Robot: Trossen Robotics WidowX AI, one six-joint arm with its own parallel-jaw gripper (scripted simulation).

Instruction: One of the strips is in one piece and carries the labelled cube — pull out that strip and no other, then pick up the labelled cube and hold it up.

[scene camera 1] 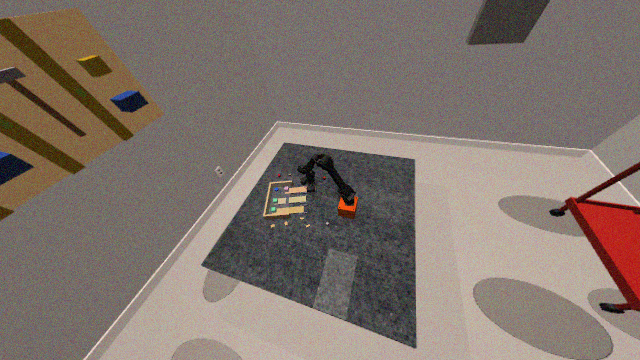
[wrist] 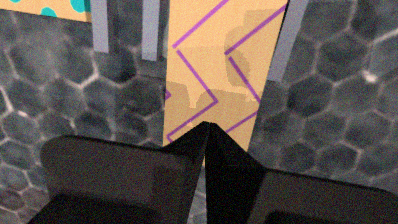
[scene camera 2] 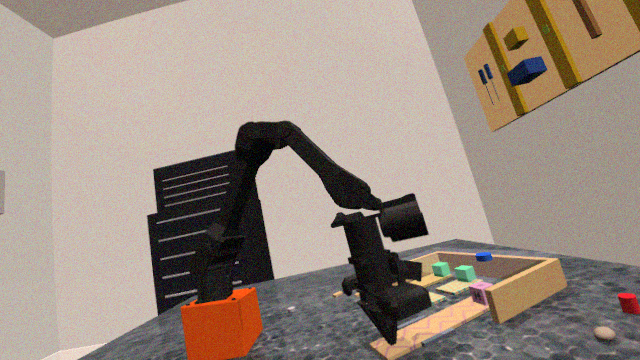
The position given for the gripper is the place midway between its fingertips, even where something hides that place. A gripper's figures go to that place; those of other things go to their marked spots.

Labels:
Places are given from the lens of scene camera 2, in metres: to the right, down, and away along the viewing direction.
gripper (scene camera 2: 392, 343): 0.12, 0.26, 0.38
wooden tray (scene camera 2: 514, 281): 0.33, 0.17, 0.39

